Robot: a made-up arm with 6 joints. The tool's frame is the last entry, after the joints.
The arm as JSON. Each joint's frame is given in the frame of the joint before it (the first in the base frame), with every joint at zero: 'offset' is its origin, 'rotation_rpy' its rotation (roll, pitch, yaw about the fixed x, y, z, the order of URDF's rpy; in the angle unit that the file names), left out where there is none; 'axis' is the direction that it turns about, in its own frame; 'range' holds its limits. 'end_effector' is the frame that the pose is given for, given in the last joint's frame.
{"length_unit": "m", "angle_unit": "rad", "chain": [
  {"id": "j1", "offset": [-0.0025, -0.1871, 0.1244], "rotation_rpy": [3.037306, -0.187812, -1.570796], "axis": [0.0, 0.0, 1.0], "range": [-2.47, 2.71]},
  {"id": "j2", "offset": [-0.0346, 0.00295, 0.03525], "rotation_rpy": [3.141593, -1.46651, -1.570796], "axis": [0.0, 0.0, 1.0], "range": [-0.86, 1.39]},
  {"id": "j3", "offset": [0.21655, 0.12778, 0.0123], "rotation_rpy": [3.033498, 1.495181, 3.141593], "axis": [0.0, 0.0, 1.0], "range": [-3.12, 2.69]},
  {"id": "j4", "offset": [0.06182, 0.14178, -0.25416], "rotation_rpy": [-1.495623, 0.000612, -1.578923], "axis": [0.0, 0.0, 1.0], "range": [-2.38, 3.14]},
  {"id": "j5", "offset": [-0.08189, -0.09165, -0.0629], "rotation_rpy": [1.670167, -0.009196, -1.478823], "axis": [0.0, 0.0, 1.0], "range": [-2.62, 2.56]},
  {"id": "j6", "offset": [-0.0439, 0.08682, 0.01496], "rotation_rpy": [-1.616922, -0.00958, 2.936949], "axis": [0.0, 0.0, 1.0], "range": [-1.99, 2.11]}
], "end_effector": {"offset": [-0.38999, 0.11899, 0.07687], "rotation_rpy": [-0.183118, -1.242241, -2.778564]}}
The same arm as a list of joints. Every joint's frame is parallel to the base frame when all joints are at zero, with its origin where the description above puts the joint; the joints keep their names.
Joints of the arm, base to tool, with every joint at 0 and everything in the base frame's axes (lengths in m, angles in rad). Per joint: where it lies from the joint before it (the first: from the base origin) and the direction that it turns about. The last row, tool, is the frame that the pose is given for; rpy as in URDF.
j1: axis -0.104098 -0.185696 -0.977078 offset -0.0025 -0.1871 0.1244
j2: axis 1 0 0 offset -0.0066 0.0275 -0.0406
j3: axis -0.075103 -0.079103 -0.994033 offset 0.0123 0.0851 -0.2366
j4: axis -1 0 0 offset -0.0414 0.1623 0.2459
j5: axis 0.099203 0.980228 -0.171205 offset 0.0629 0.0743 -0.0979
j6: axis 0.970433 -0.107504 0.216107 offset -0.0845 0.0308 0.04
tool: offset 0.1322 -0.2011 -0.338 rpy 0.0008 0.1052 -0.0499
Joint limits (rad, base to tool): -2.47..2.71 -0.86..1.39 -3.12..2.69 -2.38..3.14 -2.62..2.56 -1.99..2.11

